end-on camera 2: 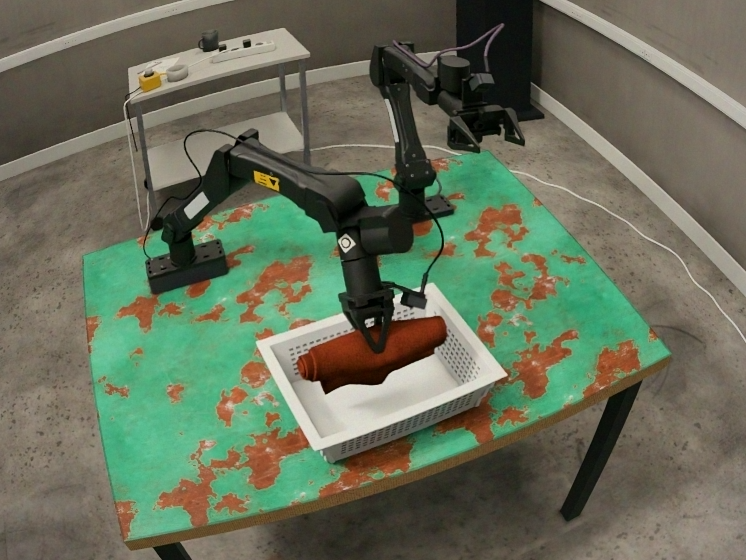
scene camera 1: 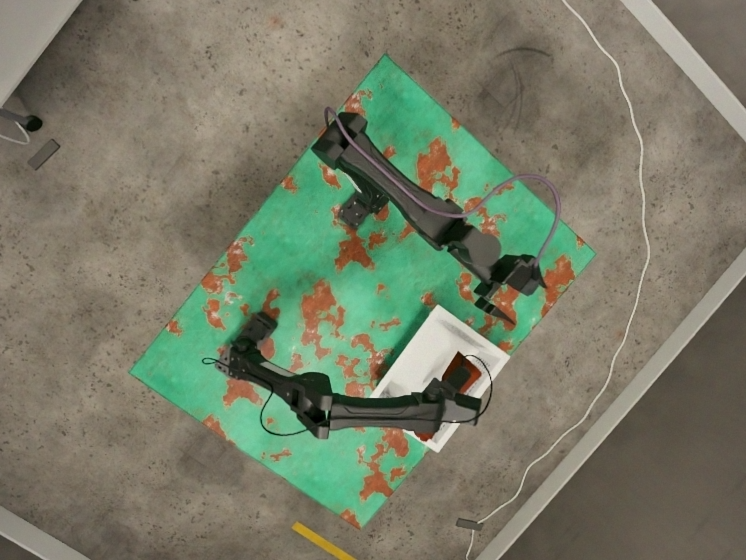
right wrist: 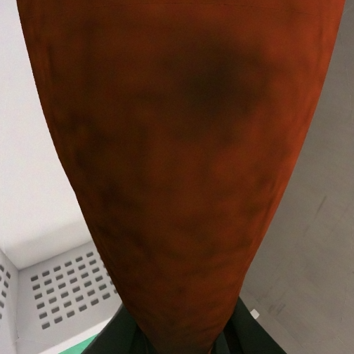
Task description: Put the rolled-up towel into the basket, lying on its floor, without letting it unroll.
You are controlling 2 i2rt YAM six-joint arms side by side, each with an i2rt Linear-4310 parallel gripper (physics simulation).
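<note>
The rust-red rolled-up towel (scene camera 1: 465, 362) (end-on camera 2: 415, 341) (right wrist: 190, 150) is still rolled, with a loose edge hanging along its lower side. It is held lengthwise over the white basket's (scene camera 1: 500, 354) (end-on camera 2: 294, 394) (right wrist: 25, 320) floor, which shows a shadow below it. The exact gap is hard to tell. My right gripper (end-on camera 2: 377, 344) (right wrist: 180, 267) points down and is shut on the towel near its middle. In scene camera 1 its fingers are hidden under the arm. My left gripper (scene camera 1: 529, 303) (end-on camera 2: 498, 144) is open and empty, raised away from the basket.
The basket stands on the green and rust-patched table (scene camera 1: 271, 229) (end-on camera 2: 150, 337) near its front edge in the end-on view. The left arm reaches high over the table's far right part there. A side table (end-on camera 2: 241, 63) with a mug and power strip stands behind.
</note>
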